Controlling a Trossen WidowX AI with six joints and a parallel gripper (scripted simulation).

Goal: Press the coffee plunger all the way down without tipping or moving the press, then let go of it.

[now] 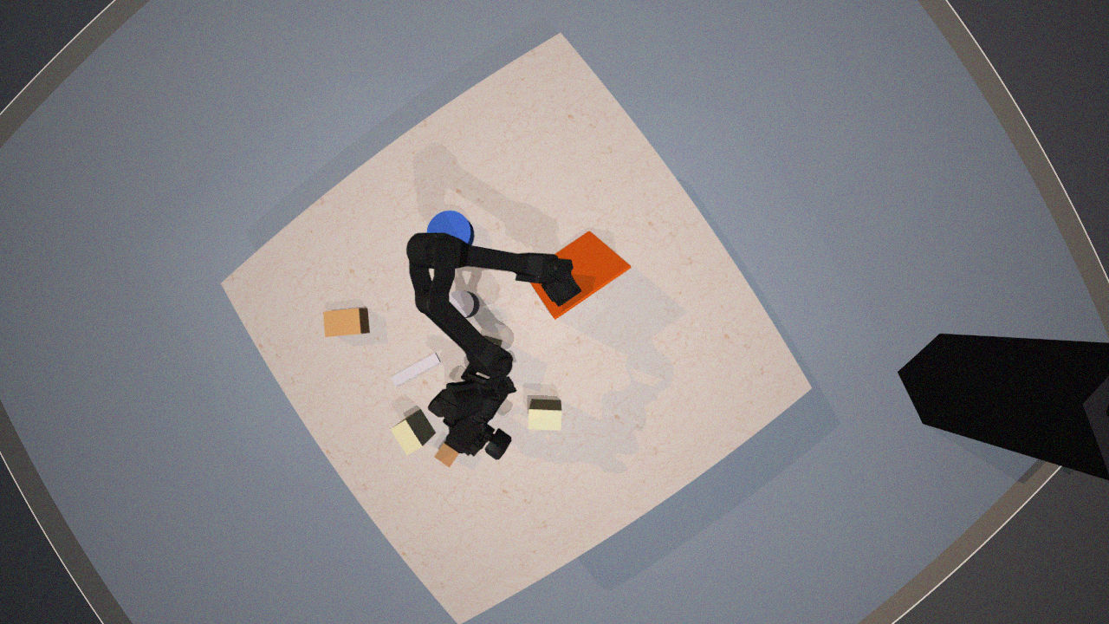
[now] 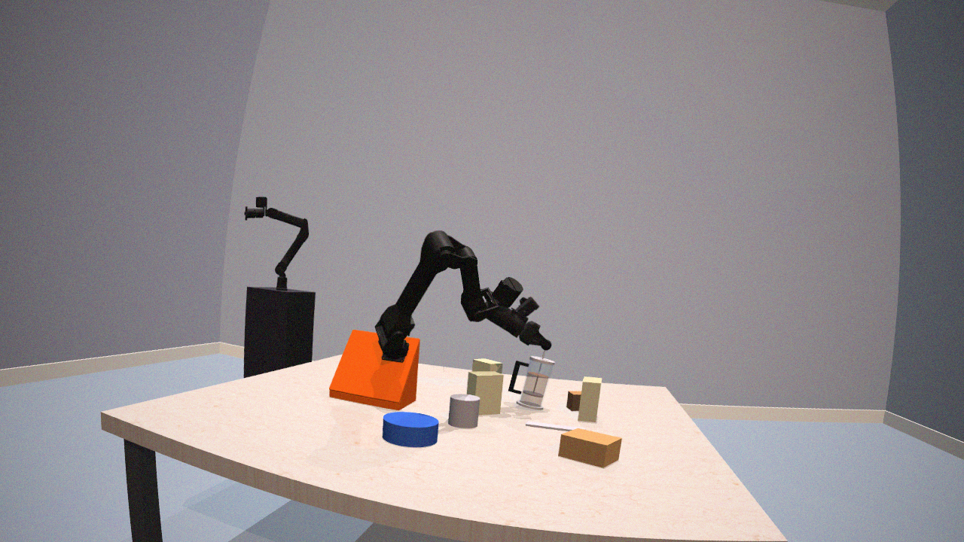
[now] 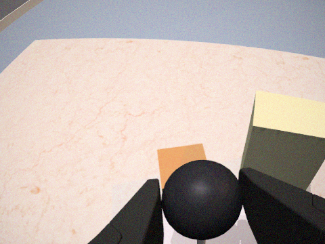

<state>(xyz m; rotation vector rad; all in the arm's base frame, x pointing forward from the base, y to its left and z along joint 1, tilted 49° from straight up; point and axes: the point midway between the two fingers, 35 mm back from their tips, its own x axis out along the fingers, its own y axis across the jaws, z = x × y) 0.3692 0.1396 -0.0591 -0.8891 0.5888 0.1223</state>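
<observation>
Now: the glass coffee press 4 cm behind my gripper tip, 1 cm to the right of it and 9 cm below it. From my gripper tip the other things lie so: grey cylinder: 17 cm behind, 27 cm to the right, 15 cm below; then orange-brown box: 14 cm ahead, 42 cm to the right, 16 cm below; then brown cube: 10 cm ahead, 3 cm to the left, 16 cm below.
</observation>
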